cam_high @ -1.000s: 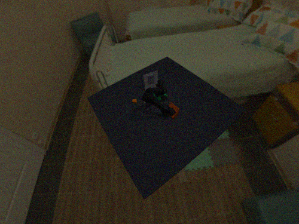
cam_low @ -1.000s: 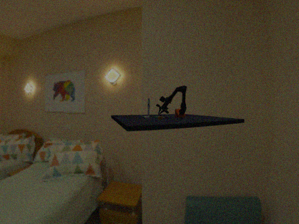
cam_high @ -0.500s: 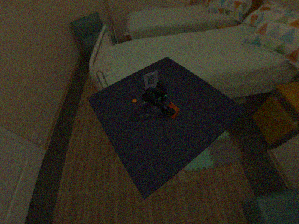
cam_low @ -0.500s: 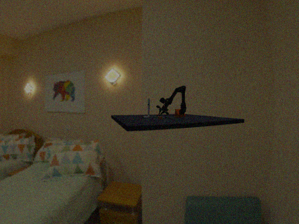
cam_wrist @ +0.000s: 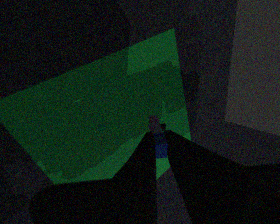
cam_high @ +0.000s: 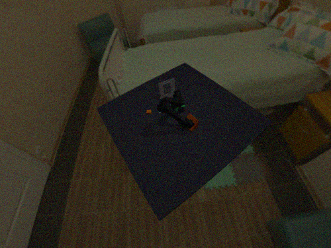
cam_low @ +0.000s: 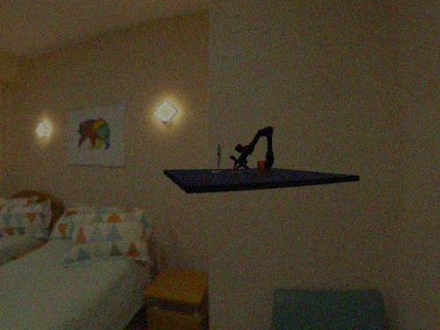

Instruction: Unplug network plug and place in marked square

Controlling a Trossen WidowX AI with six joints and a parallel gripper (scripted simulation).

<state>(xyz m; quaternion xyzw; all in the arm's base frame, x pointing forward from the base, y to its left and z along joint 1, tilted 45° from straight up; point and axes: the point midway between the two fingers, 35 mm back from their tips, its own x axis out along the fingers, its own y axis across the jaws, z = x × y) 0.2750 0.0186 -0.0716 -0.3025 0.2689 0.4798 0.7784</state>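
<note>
Now: gripper tip right at the network plug. Round my gripper tip: green marked square: 10 mm behind, 20 mm below; then orange block: 60 mm ahead, 290 mm to the left, 10 mm below; then upright panel: 150 mm ahead, 30 mm to the left, 90 mm above.
</note>
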